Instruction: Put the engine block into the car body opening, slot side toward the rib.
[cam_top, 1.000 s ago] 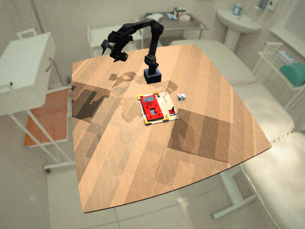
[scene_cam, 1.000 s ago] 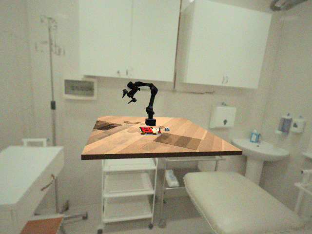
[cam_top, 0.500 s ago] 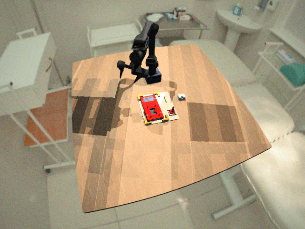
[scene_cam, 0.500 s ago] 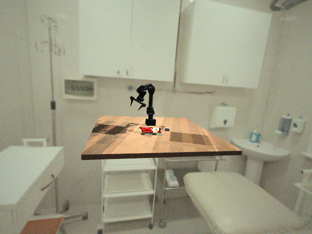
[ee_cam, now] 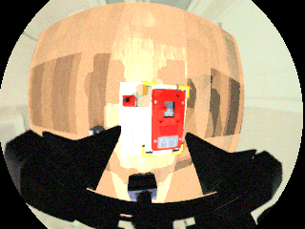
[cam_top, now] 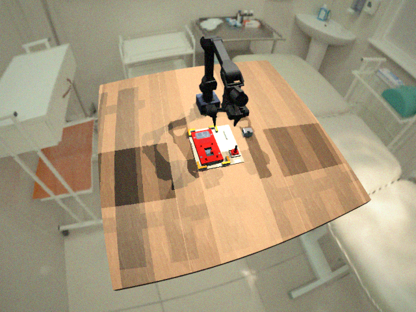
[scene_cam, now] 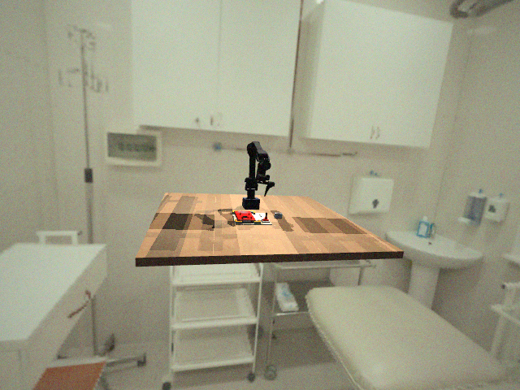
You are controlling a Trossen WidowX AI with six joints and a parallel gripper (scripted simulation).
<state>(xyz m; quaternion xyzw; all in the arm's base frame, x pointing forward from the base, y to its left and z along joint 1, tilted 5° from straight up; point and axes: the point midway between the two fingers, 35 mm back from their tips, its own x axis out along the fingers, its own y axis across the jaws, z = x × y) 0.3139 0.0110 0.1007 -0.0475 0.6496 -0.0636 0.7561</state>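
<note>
My gripper tip is 7 cm past the engine block, 16 cm to the right of it and 14 cm above it.
</note>
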